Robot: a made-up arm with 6 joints.
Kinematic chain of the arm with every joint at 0, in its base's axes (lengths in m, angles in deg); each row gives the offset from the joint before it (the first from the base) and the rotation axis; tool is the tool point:
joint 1: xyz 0 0 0.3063 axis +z
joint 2: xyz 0 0 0 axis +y
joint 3: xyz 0 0 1.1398 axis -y
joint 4: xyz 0 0 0 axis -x
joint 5: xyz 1.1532 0 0 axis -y
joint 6: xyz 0 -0.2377 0 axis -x
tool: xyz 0 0 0
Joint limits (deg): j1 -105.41..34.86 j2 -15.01..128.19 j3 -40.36..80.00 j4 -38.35..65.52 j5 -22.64..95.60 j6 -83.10..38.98
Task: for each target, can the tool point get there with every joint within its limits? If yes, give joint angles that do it. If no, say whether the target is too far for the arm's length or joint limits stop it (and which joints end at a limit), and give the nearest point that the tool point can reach.
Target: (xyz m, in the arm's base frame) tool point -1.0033 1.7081 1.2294
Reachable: no: joint limits stop it (at a limit: joint 2, joint 3, joint 4) | nearest point -0.3137 0.5340 2.5371 | short by 1.888 m
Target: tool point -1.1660 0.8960 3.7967
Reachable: no: too far | nearest point -0.4911 0.3773 2.5371 | short by 1.520 m
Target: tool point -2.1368 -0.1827 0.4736
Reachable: no: joint limits stop it (at a limit: joint 1, joint 3) | nearest point -0.4727 -0.8242 0.5132 | short by 1.784 m
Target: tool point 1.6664 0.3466 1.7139
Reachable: yes | joints 17.28 32.87 47.10 46.37 83.49 8.75
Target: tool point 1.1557 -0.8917 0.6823
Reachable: yes | joints -31.30 25.23 -17.54 47.19 49.33 -1.85
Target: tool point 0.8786 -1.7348 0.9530
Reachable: yes | joints -57.08 43.73 40.89 -30.30 63.57 -53.64
